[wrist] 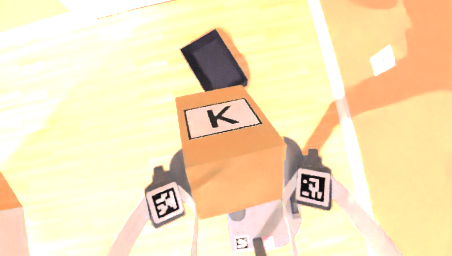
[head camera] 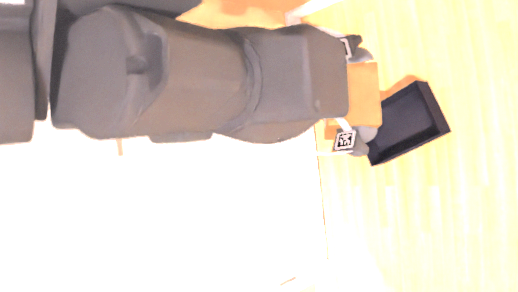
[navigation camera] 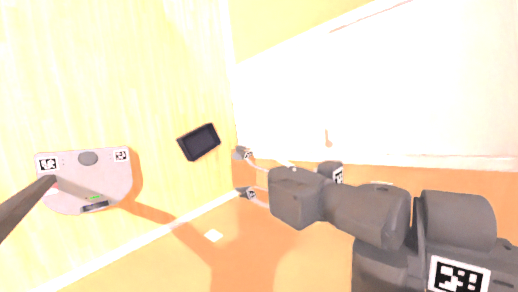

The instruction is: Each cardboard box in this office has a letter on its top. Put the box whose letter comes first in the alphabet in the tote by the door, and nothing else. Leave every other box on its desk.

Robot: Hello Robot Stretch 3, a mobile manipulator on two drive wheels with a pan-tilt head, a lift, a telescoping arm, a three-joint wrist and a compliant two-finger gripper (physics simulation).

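Pixels of known places: gripper, fingertip midpoint: (head camera: 360, 96) (navigation camera: 237, 170); robot's base, origin of the base link: (navigation camera: 88, 157).
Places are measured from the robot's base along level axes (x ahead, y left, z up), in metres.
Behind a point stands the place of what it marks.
Observation:
My gripper (head camera: 364, 98) @[x -0.022, y -0.246, z 0.968 m] (navigation camera: 242, 172) @[x -0.022, y -0.246, z 0.968 m] (wrist: 235, 162) @[x -0.022, y -0.246, z 0.968 m] is shut on an orange-brown cardboard box (head camera: 364, 82) @[x -0.032, y -0.225, z 0.993 m] (wrist: 235, 185) with a black K on its white top label. The fingers press on two opposite sides, and the box is upright and raised above the floor. In the navigation view the box is hard to tell from the orange wall behind it. The black tote (head camera: 438, 107) @[x -0.022, y -0.527, z 0.019 m] (navigation camera: 184, 151) @[x -0.033, y -0.532, z 0.041 m] (wrist: 194, 68) stands open on the floor. It shows right of the box in the head view and just beyond the box's far edge in the wrist view. Its visible inside holds no box.
A white door (head camera: 150, 215) @[x 0.262, y -1.097, z 0.838 m] (navigation camera: 400, 90) @[x 0.239, y -1.098, z 1.311 m] with a handle is beside the arm. My base (navigation camera: 107, 175) @[x -0.095, y -0.063, z 0.160 m] (wrist: 270, 220) is on the pale wood floor. An orange wall with a white skirting board and a small white plate (navigation camera: 213, 235) @[x -0.547, y -0.486, z 0.412 m] (wrist: 383, 60) runs alongside.

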